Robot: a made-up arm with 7 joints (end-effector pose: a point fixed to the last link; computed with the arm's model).
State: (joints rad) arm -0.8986 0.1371 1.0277 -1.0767 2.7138 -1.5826 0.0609
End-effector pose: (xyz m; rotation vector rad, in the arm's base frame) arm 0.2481 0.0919 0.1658 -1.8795 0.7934 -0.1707
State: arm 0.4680 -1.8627 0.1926 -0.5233 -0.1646 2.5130 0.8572
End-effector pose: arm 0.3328 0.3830 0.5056 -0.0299 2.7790 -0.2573
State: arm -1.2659 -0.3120 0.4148 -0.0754 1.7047 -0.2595 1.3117
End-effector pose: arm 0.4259 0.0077 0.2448 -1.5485 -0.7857 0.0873
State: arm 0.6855 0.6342 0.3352 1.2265 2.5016 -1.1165 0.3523
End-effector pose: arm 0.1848 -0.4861 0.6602 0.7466 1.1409 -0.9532
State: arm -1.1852 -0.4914 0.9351 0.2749 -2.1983 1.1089 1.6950
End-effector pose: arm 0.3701 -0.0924 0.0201 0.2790 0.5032 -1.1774
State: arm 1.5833 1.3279 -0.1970 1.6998 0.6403 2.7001 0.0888
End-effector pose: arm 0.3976 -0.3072 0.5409 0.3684 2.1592 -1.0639
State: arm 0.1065 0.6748 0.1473 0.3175 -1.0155 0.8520 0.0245
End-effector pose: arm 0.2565 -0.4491 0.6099 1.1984 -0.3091 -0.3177
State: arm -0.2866 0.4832 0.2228 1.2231 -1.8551 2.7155 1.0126
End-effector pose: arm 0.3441 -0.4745 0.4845 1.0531 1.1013 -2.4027
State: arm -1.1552 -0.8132 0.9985 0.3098 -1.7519 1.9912 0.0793
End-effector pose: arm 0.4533 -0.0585 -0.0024 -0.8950 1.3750 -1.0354
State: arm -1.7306 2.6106 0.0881 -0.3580 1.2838 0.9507 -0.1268
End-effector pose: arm -0.3683 -0.1361 0.3035 0.8552 -1.3622 1.5728
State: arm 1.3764 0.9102 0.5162 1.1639 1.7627 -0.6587 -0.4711
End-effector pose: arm 0.2035 -0.4489 0.7047 0.7716 0.8486 0.1388
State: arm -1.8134 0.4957 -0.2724 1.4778 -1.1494 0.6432 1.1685
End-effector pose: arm 0.0664 -0.4482 0.3009 0.4393 -0.5379 -2.4776
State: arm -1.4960 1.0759 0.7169 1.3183 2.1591 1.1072 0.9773
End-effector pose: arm -0.2031 -0.2722 0.0189 -2.6461 1.4225 0.8280
